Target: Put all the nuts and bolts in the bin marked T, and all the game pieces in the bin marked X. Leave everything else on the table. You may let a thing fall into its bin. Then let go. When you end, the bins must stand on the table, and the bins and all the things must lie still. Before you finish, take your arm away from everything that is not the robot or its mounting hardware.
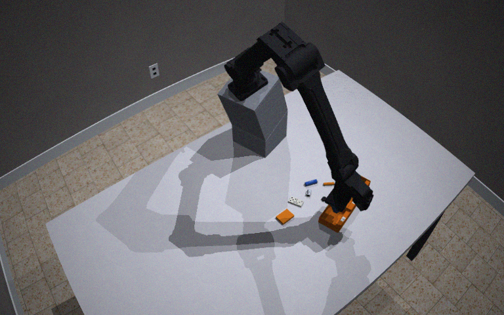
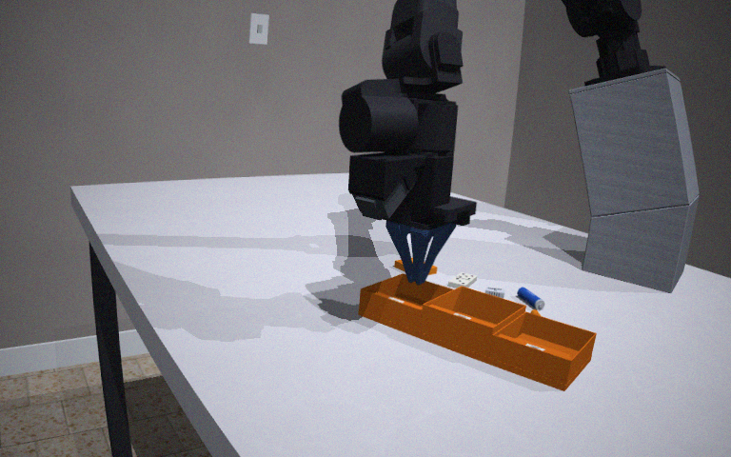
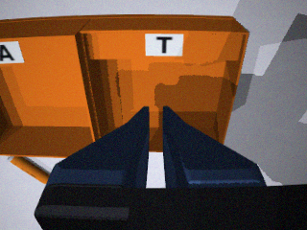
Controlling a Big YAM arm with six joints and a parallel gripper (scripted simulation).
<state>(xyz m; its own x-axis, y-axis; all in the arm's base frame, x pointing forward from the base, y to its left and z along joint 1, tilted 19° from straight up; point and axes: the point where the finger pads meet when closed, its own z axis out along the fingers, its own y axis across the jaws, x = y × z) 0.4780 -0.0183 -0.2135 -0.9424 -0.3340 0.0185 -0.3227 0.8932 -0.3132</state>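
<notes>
Now: the orange three-part bin row 8 cm to the left of my hand, 3 cm below it and 2 cm behind it. Also, from my hand: small silver metal piece 14 cm behind, 4 cm below, 1 cm to the right; black fastener 9 cm behind, 5 cm below, 2 cm to the left; white domino 14 cm behind, 6 cm to the right, 5 cm below.
</notes>
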